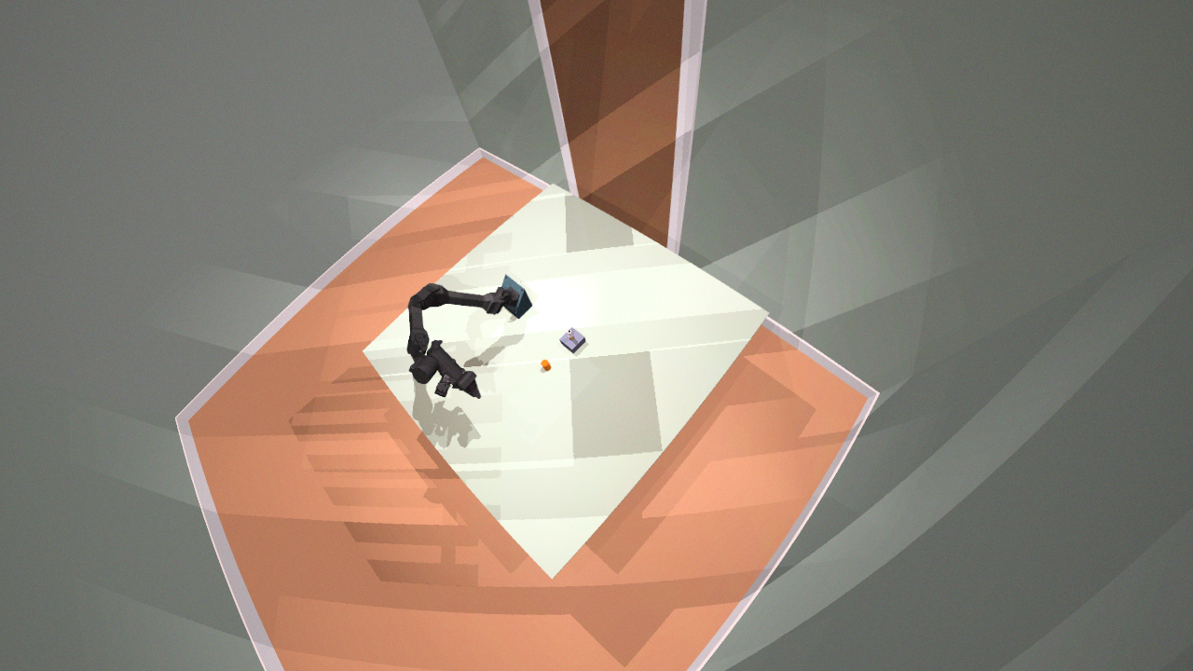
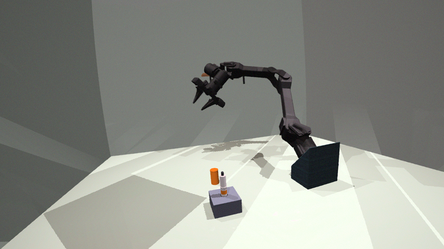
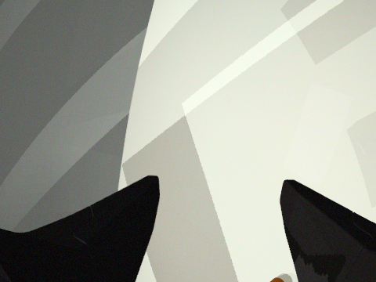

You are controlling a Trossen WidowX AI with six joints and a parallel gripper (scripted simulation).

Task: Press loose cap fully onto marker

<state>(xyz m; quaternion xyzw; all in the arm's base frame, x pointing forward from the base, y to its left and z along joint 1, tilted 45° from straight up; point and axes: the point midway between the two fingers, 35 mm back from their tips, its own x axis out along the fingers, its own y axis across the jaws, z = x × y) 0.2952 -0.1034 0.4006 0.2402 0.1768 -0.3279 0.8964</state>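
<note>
The orange cap lies 20 mm behind my gripper tip, 250 mm to the left of it and 240 mm below it. Round my gripper tip: holder block (20 mm behind, 400 mm to the left, 240 mm below).
</note>
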